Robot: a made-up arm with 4 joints.
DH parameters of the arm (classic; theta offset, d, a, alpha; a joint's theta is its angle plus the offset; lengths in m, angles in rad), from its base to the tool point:
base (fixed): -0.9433 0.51 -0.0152 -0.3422
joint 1: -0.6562 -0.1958 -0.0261 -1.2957
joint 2: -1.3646 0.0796 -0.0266 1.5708
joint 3: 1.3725 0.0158 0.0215 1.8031
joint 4: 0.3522 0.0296 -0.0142 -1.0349
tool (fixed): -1.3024 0.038 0 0
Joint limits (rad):
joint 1: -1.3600..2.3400
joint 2: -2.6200..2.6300
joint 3: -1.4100..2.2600
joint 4: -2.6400..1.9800
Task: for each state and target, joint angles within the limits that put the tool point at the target. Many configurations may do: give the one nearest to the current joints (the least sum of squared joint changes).
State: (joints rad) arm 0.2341 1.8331 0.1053 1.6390
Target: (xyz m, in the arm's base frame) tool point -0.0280 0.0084 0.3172
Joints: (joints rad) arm 0.3801 1.7345 -0.3325 0.9932
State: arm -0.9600 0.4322 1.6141 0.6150
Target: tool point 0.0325 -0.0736 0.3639
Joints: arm -0.8534 0.4977 0.9692 0.4469
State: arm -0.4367 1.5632 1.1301 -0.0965
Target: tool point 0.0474 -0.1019 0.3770
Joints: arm -1.0853 1.2081 1.5703 -0.0658
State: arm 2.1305 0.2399 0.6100 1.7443
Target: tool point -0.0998 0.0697 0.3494
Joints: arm 2.0617 -0.1233 0.8063 1.8553
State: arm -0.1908 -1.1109 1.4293 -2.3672
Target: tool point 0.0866 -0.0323 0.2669
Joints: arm -0.0725 -0.6046 1.3532 -2.0304
